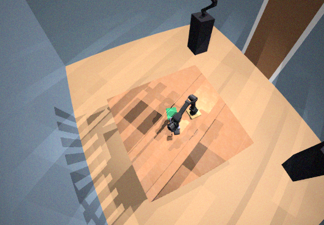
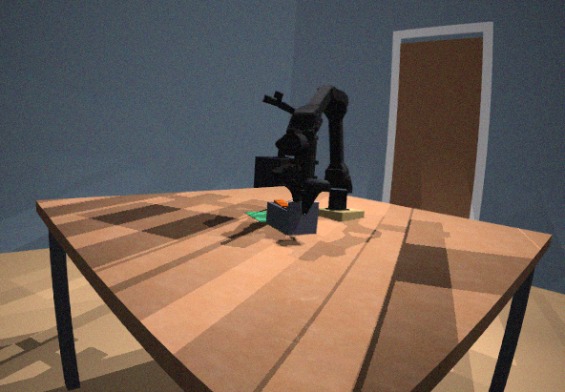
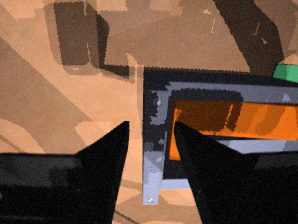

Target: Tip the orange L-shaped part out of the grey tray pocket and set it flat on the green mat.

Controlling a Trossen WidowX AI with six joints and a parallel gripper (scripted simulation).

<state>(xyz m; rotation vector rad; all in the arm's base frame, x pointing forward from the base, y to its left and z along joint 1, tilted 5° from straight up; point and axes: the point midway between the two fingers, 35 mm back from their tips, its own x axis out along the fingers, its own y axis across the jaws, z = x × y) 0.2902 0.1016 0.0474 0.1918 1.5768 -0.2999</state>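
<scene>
My gripper tip is now 5 cm to the left of the orange L-shaped part, 2 cm past it and 1 cm above it. From my gripper tip the other things lie so: green mat: 21 cm to the right, 7 cm below, 7 cm behind.
</scene>
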